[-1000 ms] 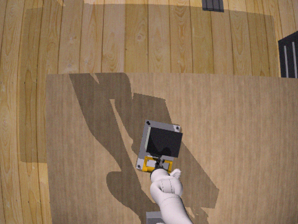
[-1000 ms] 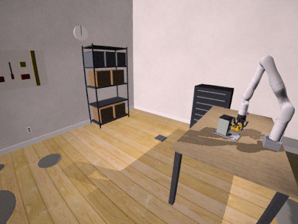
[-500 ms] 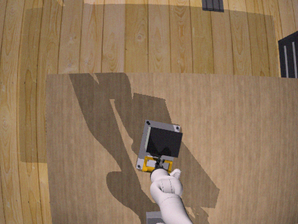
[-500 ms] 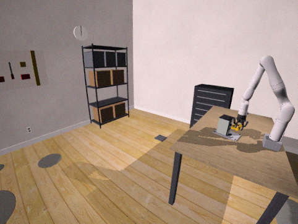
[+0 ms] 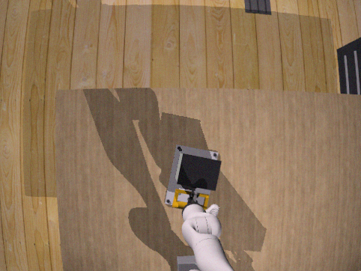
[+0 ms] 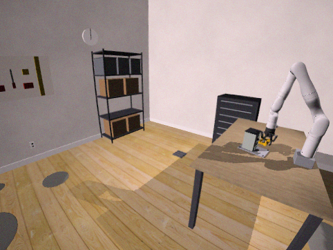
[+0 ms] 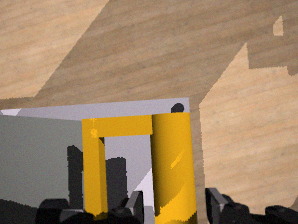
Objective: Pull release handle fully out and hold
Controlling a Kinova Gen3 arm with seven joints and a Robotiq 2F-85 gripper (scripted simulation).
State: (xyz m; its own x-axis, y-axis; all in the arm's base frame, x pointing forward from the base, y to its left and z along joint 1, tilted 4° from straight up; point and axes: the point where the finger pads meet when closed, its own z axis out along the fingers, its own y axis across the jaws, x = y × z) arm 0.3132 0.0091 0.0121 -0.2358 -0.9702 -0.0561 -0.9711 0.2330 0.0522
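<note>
Now: hand 100 mm above the grey base plate, 90 mm short of it and 20 mm to the left of it.
</note>
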